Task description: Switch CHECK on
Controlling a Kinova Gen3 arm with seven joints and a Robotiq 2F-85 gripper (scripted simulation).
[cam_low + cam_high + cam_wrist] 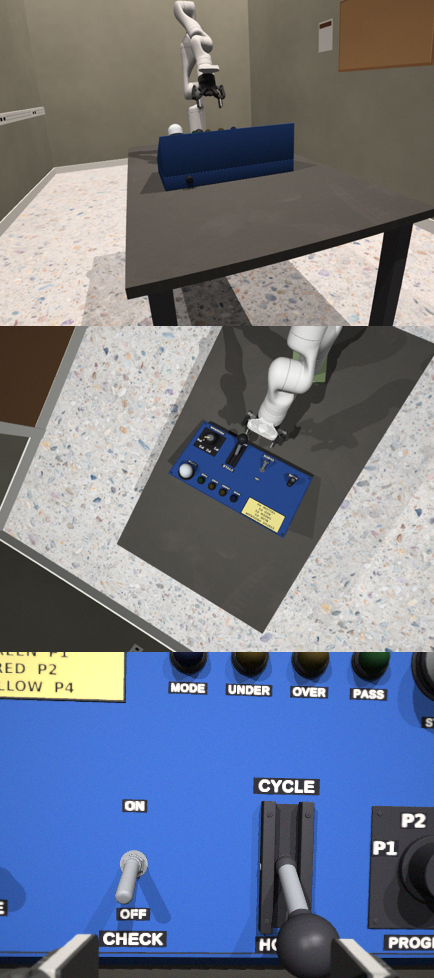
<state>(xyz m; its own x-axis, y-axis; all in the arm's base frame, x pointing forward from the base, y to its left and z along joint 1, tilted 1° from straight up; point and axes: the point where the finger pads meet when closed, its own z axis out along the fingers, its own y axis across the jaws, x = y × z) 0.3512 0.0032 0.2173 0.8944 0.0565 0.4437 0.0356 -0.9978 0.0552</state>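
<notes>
My hand is 140 mm above the check toggle, 80 mm short of it and 60 mm to the right of it. Round my hand: cycle lever (140 mm below, 70 mm ahead, 60 mm to the right); program dial (190 mm to the right, 150 mm below, 100 mm ahead); mode knob (180 mm to the left, 150 mm below, 70 mm ahead).
</notes>
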